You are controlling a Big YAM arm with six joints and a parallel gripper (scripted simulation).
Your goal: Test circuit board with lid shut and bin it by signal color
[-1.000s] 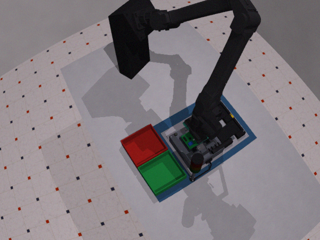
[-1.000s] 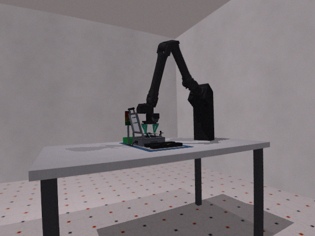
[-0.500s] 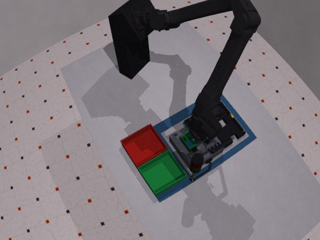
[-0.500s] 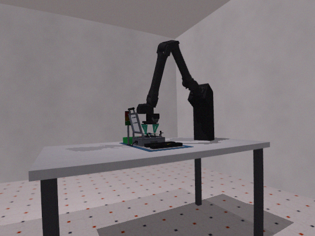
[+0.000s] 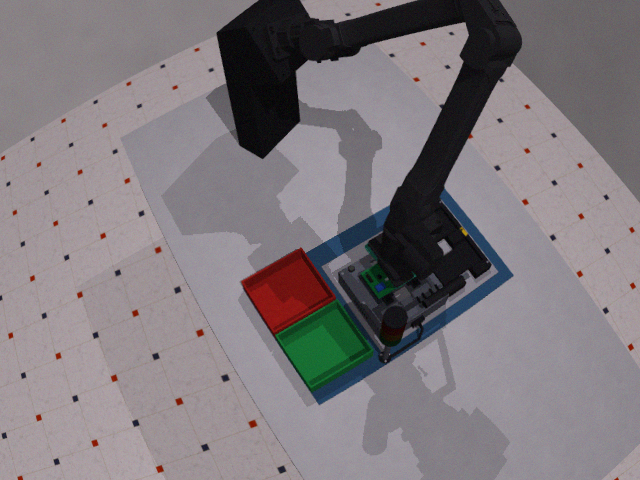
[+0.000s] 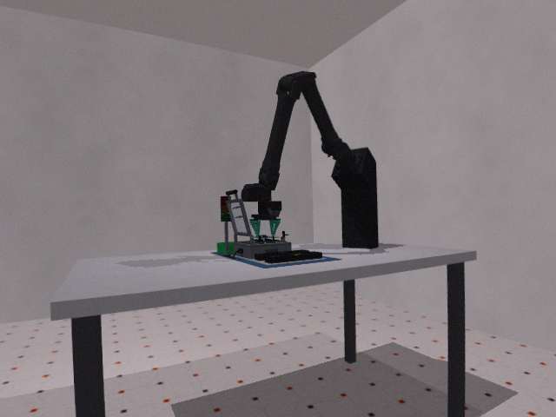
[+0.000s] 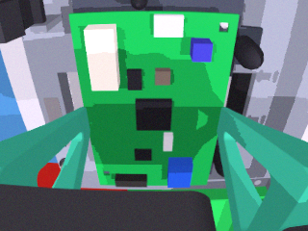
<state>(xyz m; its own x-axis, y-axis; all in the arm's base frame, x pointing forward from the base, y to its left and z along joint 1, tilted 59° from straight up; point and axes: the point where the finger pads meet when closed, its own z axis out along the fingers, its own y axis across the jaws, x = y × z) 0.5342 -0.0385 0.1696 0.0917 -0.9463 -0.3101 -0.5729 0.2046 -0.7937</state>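
Right now the green circuit board is right at my hand. From my hand the other things lie so: latch hook: 70 mm behind, 50 mm to the left; then tester lid: 120 mm ahead, 100 mm above, 20 mm to the left; then tester plate: 20 mm below, 10 mm to the left, 10 mm ahead.
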